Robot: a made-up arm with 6 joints. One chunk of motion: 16 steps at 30 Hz.
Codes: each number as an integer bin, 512 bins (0 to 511) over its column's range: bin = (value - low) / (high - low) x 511, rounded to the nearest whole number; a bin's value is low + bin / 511 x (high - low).
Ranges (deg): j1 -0.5..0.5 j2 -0.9..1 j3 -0.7..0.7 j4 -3.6..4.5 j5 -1.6..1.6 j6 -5..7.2
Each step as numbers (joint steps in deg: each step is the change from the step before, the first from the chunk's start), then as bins.
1 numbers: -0.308 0.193 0.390 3.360 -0.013 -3.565
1 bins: 98 294 398 439 253 60
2 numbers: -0.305 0.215 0.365 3.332 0.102 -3.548
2 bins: 100 300 389 437 272 61
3 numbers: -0.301 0.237 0.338 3.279 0.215 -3.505
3 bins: 102 306 379 434 290 63
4 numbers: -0.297 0.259 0.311 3.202 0.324 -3.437
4 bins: 104 312 369 429 307 65
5 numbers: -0.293 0.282 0.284 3.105 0.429 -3.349
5 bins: 106 318 359 423 324 69
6 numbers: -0.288 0.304 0.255 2.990 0.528 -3.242
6 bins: 108 324 349 416 340 74
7 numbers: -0.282 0.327 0.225 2.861 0.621 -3.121
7 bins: 111 330 338 408 355 79
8 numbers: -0.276 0.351 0.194 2.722 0.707 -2.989
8 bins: 114 336 326 399 368 84
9 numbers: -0.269 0.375 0.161 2.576 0.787 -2.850
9 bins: 118 343 314 390 381 90
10 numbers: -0.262 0.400 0.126 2.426 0.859 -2.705
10 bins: 122 350 301 380 393 96
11 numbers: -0.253 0.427 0.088 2.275 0.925 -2.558
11 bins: 126 357 288 371 403 102
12 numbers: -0.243 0.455 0.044 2.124 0.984 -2.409
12 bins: 131 364 272 361 413 109
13 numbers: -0.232 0.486 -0.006 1.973 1.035 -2.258
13 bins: 137 373 253 352 421 115
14 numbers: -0.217 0.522 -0.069 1.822 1.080 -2.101
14 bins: 145 382 230 342 428 121
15 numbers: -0.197 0.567 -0.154 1.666 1.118 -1.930
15 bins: 155 395 199 332 434 129
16 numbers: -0.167 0.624 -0.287 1.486 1.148 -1.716
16 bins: 170 410 151 321 439 138
